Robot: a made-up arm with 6 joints. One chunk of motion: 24 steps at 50 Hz.
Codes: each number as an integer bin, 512 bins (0 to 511) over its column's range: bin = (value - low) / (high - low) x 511, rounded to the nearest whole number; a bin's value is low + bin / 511 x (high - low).
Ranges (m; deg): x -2.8..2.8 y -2.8..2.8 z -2.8..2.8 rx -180..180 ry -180..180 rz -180..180
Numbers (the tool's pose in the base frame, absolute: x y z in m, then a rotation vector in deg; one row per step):
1: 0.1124 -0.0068 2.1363 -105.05 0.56 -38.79
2: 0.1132 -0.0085 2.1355 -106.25 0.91 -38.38
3: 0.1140 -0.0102 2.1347 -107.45 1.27 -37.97
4: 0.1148 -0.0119 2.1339 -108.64 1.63 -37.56
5: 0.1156 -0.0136 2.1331 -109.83 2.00 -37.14
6: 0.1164 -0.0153 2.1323 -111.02 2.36 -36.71
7: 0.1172 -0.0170 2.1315 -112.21 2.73 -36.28
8: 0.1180 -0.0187 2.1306 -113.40 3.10 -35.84
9: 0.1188 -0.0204 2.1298 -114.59 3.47 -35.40
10: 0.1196 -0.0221 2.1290 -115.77 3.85 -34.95
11: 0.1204 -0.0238 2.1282 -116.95 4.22 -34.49
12: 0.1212 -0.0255 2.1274 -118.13 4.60 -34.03
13: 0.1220 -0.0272 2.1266 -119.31 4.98 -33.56
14: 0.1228 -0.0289 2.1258 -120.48 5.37 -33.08
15: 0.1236 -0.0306 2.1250 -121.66 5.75 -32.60
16: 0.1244 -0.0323 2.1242 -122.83 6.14 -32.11
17: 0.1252 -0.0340 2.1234 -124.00 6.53 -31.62
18: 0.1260 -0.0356 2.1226 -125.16 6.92 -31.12
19: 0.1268 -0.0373 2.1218 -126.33 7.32 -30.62
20: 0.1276 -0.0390 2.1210 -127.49 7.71 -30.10
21: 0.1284 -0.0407 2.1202 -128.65 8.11 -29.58
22: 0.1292 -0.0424 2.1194 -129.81 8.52 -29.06
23: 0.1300 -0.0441 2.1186 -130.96 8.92 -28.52
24: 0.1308 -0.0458 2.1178 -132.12 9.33 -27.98
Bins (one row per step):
1: 266 255 450 106 256 200
2: 266 255 450 105 257 201
3: 266 255 450 103 257 202
4: 266 254 450 101 258 202
5: 266 254 450 100 258 203
6: 266 254 450 98 259 203
7: 266 254 450 96 259 204
8: 266 254 450 95 260 205
9: 266 254 450 93 260 205
10: 266 253 450 91 261 206
11: 266 253 450 89 261 207
12: 267 253 450 88 262 207
13: 267 253 450 86 263 208
14: 267 253 449 84 263 209
15: 267 253 449 83 264 209
16: 267 253 449 81 264 210
17: 267 252 449 79 265 211
18: 267 252 449 78 265 211
19: 267 252 449 76 266 212
20: 267 252 449 75 266 213
21: 267 252 449 73 267 214
22: 267 252 449 71 268 214
23: 267 251 449 70 268 215
24: 267 251 449 68 269 216

